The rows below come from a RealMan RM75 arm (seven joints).
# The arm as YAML. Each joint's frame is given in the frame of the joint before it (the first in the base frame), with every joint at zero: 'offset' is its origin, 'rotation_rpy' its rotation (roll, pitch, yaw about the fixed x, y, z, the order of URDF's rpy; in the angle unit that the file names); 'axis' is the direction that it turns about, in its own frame. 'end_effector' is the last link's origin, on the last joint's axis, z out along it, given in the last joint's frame.
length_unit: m
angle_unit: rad
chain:
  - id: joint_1
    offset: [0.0, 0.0, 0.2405]
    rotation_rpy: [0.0, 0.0, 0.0]
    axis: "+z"
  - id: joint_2
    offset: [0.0, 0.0, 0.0]
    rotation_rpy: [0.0, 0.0, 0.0]
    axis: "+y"
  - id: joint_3
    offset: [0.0, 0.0, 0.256]
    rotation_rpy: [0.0, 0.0, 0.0]
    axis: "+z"
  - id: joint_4
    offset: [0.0, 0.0, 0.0]
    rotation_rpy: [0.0, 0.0, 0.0]
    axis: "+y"
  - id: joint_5
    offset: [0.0, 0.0, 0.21]
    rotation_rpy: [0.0, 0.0, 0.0]
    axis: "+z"
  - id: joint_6
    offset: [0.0, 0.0, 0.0]
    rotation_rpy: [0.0, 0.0, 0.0]
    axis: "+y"
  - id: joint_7
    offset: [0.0, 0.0, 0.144]
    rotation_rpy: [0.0, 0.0, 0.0]
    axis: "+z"
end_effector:
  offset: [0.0, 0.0, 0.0]
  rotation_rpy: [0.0, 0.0, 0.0]
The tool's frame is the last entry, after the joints.
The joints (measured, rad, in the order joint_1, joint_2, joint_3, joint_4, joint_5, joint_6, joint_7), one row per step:
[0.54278, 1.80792, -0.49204, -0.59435, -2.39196, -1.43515, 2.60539]
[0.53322, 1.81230, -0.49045, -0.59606, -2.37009, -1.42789, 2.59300]
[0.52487, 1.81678, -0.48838, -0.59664, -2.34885, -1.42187, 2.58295]
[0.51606, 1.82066, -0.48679, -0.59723, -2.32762, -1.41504, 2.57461]
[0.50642, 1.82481, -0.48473, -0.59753, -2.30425, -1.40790, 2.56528]
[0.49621, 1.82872, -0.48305, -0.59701, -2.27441, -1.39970, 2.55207]
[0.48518, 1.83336, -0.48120, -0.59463, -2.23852, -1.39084, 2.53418]
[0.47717, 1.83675, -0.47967, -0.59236, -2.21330, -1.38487, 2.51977]
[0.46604, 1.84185, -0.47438, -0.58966, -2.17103, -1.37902, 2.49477]
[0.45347, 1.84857, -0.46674, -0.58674, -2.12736, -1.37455, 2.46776]
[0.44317, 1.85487, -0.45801, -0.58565, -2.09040, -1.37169, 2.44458]
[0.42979, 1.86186, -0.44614, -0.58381, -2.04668, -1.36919, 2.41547]
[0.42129, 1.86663, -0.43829, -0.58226, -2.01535, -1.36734, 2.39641]
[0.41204, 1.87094, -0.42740, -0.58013, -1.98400, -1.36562, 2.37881]
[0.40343, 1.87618, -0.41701, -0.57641, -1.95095, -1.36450, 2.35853]
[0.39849, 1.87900, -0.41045, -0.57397, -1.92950, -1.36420, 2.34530]
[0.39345, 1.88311, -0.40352, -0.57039, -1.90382, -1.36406, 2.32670]
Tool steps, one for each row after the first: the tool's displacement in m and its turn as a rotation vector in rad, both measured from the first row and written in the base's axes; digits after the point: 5 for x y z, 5 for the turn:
[0.00106, -0.00099, -0.00039, 0.01873, 0.00841, 0.00613]
[0.00173, -0.00185, -0.00104, 0.03633, 0.01906, 0.01060]
[0.00271, -0.00280, -0.00133, 0.05482, 0.02900, 0.01276]
[0.00381, -0.00391, -0.00156, 0.07527, 0.04009, 0.01486]
[0.00464, -0.00470, -0.00143, 0.10033, 0.05279, 0.02043]
[0.00529, -0.00551, -0.00154, 0.12915, 0.06821, 0.02890]
[0.00588, -0.00630, -0.00169, 0.14936, 0.07842, 0.03541]
[0.00586, -0.00699, -0.00110, 0.18420, 0.09676, 0.04991]
[0.00610, -0.00838, -0.00073, 0.22154, 0.11688, 0.06366]
[0.00616, -0.00947, 0.00011, 0.25588, 0.13358, 0.07558]
[0.00686, -0.01142, 0.00167, 0.29852, 0.15171, 0.08870]
[0.00713, -0.01251, 0.00296, 0.32922, 0.16459, 0.09719]
[0.00798, -0.01400, 0.00493, 0.36322, 0.17834, 0.10226]
[0.00850, -0.01546, 0.00633, 0.39742, 0.19283, 0.10923]
[0.00869, -0.01621, 0.00755, 0.41970, 0.20150, 0.11454]
[0.00860, -0.01694, 0.00846, 0.44528, 0.21079, 0.12338]

